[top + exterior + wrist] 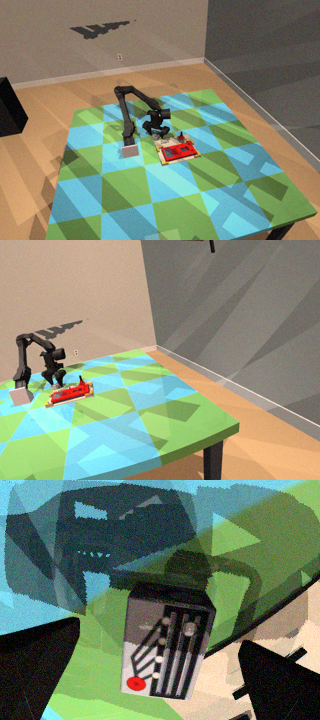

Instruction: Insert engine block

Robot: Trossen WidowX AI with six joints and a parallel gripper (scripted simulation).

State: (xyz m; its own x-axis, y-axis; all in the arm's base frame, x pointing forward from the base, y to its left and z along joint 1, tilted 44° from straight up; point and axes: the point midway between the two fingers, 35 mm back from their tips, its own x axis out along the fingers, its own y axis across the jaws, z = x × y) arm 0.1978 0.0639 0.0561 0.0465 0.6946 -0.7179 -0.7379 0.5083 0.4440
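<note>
Now: the engine block right at my gripper tip.
</note>
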